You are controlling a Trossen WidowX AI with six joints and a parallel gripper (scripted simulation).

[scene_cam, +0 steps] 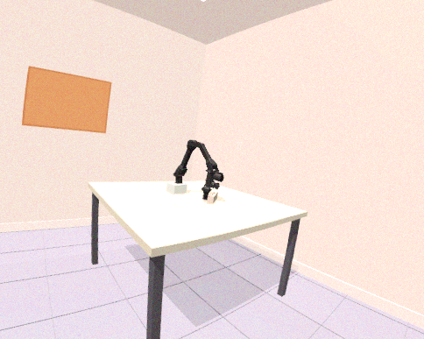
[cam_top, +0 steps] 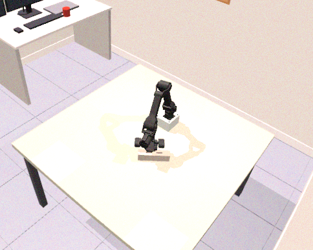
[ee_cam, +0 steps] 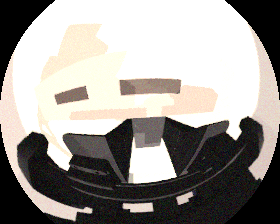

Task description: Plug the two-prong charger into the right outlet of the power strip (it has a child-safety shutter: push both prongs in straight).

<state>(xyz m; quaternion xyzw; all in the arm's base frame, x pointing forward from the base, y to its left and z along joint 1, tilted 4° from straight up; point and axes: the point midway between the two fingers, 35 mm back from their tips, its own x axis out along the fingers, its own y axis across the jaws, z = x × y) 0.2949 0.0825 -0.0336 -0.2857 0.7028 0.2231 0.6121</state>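
My gripper tip is 10 mm to the right of the grey charger, 10 mm below it and 10 mm short of it.
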